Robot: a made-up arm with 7 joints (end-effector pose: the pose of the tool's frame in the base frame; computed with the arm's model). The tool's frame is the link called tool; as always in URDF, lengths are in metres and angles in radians. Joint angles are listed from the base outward.
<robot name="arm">
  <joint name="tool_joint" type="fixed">
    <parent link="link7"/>
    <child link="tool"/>
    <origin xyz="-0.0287 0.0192 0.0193" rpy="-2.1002 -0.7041 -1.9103"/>
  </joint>
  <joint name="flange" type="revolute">
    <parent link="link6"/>
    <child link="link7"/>
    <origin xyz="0.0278 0.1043 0.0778" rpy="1.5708 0 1.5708"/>
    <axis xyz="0 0 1"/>
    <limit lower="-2.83" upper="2.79" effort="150" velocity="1.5"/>
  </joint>
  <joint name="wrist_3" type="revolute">
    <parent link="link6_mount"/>
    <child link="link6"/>
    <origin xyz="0.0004 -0.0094 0.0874" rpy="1.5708 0 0"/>
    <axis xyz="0 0 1"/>
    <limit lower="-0.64" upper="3.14" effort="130" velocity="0.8"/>
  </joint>
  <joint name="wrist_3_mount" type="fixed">
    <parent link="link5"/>
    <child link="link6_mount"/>
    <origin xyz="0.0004 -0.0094 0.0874"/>
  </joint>
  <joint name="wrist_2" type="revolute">
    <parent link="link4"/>
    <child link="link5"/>
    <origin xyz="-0.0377 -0.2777 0.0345" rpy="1.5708 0 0"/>
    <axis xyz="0 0 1"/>
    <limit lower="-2.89" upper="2.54" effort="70" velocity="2.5"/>
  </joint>
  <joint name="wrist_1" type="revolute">
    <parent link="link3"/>
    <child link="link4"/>
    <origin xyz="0.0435 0.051 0.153" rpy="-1.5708 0 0"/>
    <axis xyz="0 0 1"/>
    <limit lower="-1.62" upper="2.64" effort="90" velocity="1.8"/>
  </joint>
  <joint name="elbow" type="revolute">
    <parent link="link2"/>
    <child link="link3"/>
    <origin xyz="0.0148 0.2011 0.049" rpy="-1.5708 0 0"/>
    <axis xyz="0 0 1"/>
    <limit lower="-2.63" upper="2.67" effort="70" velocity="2.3"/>
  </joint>
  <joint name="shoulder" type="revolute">
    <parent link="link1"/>
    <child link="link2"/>
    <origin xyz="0.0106 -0.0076 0.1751" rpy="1.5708 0 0"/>
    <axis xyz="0 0 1"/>
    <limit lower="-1.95" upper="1.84" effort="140" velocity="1.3"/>
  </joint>
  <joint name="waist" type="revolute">
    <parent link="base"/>
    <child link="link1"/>
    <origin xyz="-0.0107 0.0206 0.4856"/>
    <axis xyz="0 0 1"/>
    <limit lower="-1.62" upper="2.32" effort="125" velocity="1.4"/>
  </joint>
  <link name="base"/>
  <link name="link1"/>
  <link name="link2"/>
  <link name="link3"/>
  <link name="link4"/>
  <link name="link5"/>
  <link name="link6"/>
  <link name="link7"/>
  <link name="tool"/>
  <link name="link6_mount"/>
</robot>
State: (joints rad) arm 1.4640 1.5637 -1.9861 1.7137 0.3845 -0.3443 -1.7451
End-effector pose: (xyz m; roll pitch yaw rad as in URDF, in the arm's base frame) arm 0.5589 -0.2182 0.4474 -1.0722 -0.1782 2.6452
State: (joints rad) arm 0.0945 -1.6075 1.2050 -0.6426 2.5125 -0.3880 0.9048
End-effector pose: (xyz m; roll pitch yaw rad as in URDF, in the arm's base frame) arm 0.7587 -0.1670 0.9076 -1.2801 -0.2602 -1.9920
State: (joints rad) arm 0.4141 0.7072 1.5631 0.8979 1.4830 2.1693 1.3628
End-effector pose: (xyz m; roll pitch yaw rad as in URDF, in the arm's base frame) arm -0.4858 0.1968 1.1452 -2.9635 -1.1739 -0.0435
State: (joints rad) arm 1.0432 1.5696 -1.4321 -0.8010 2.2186 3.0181 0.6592
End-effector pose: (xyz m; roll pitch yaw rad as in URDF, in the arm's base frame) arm -0.4681 -0.4821 0.7484 0.0672 1.3024 0.5371
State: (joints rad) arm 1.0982 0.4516 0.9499 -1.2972 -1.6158 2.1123 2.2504
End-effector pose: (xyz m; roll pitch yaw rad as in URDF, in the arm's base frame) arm -0.0025 -0.5481 0.8354 2.9066 0.5686 -2.4948
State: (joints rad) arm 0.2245 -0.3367 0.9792 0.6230 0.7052 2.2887 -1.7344
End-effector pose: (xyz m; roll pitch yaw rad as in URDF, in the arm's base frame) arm 0.4121 0.2076 1.2623 -1.3215 -0.3467 0.8114
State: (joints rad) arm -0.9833 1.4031 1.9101 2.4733 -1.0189 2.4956 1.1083
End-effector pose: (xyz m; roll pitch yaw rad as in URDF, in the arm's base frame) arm 0.1627 0.3062 0.4510 0.8885 1.1514 -2.9673
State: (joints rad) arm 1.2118 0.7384 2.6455 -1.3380 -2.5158 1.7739 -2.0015
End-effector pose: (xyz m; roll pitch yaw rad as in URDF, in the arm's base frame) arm 0.3993 -0.2595 1.1804 -1.7484 -0.1216 0.5822
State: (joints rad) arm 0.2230 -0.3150 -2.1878 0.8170 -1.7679 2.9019 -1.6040
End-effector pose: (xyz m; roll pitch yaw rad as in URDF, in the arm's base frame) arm 0.3285 -0.2313 1.3052 1.2599 -0.6880 -0.8885
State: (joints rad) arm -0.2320 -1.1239 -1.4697 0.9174 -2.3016 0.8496 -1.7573
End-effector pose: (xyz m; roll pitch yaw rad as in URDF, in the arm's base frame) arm 0.6798 -0.6351 0.7468 -1.1022 -0.8568 0.5488
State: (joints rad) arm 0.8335 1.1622 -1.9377 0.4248 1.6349 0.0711 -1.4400
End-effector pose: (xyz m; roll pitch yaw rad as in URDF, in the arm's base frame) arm -0.1947 -0.8368 1.0043 -1.6912 -0.4068 0.7449
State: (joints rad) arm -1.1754 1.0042 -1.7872 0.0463 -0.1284 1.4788 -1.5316
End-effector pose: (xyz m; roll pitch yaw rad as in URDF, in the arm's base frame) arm -0.2426 0.7022 1.1396 -1.3868 0.1166 2.7306
